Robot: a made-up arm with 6 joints. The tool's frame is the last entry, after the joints.
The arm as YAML. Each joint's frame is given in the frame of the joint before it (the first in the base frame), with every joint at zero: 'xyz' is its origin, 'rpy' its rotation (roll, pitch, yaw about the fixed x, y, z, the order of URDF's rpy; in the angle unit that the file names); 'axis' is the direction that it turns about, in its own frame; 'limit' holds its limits. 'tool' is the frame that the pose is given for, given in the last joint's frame.
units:
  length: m
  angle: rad
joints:
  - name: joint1
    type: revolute
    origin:
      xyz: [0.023, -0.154, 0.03]
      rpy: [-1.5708, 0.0, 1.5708]
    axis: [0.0, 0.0, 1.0]
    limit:
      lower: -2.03
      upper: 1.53
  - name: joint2
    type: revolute
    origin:
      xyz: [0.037, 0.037, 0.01]
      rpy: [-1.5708, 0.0, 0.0]
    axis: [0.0, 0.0, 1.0]
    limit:
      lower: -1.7
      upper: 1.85
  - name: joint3
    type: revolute
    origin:
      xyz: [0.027, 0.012, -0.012]
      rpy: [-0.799, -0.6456, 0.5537]
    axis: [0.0, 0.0, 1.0]
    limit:
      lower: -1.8
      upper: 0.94
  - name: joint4
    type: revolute
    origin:
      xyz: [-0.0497, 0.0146, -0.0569]
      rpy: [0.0, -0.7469, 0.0]
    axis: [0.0, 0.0, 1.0]
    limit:
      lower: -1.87
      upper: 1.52
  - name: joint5
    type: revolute
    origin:
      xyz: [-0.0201, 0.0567, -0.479]
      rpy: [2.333, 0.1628, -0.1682]
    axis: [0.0, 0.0, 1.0]
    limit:
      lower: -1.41
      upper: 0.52
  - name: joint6
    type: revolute
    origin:
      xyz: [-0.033, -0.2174, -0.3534]
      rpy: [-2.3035, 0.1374, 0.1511]
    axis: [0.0, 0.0, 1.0]
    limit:
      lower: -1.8
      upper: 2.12
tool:
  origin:
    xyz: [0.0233, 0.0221, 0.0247]
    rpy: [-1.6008, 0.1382, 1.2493]
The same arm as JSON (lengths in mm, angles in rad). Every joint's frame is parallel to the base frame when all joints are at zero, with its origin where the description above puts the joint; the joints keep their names.
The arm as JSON. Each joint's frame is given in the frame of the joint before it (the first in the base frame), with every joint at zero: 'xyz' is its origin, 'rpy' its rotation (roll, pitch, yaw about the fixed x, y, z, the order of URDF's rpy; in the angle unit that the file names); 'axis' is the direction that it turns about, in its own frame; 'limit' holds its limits. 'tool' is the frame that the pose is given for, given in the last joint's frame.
{"units": {"length": "mm", "angle": "rad"}, "joints": [
  {"name": "joint1", "type": "revolute", "origin": {"xyz": [23.0, -154.0, 30.0], "rpy": [0.0, 0.0, 0.0]}, "axis": [-1.0, 0.0, 0.0], "limit": {"lower": -2.03, "upper": 1.53}},
  {"name": "joint2", "type": "revolute", "origin": {"xyz": [-10.0, 37.0, -37.0], "rpy": [0.0, 0.0, 0.0]}, "axis": [0.0, 0.0, -1.0], "limit": {"lower": -1.7, "upper": 1.85}},
  {"name": "joint3", "type": "revolute", "origin": {"xyz": [12.0, 27.0, 12.0], "rpy": [0.0, 0.0, 0.0]}, "axis": [0.388887, -0.733776, -0.557082], "limit": {"lower": -1.8, "upper": 0.94}},
  {"name": "joint4", "type": "revolute", "origin": {"xyz": [-31.0, 8.0, 70.0], "rpy": [0.0, 0.0, 0.0]}, "axis": [0.0001, -1.0, 0.0], "limit": {"lower": -1.87, "upper": 1.52}},
  {"name": "joint5", "type": "revolute", "origin": {"xyz": [35.0, 479.0, 48.9], "rpy": [0.0, 0.0, 0.0]}, "axis": [-0.70191, 0.681309, -0.207703], "limit": {"lower": -1.41, "upper": 0.52}},
  {"name": "joint6", "type": "revolute", "origin": {"xyz": [359.0, -91.0, 190.0], "rpy": [0.0, 0.0, 0.0]}, "axis": [-0.034399, -0.998982, 0.029199], "limit": {"lower": -1.8, "upper": 2.12}}
], "tool": {"origin": {"xyz": [29.0, -26.0, -11.0], "rpy": [-0.0752, -0.1116, 0.108]}}}

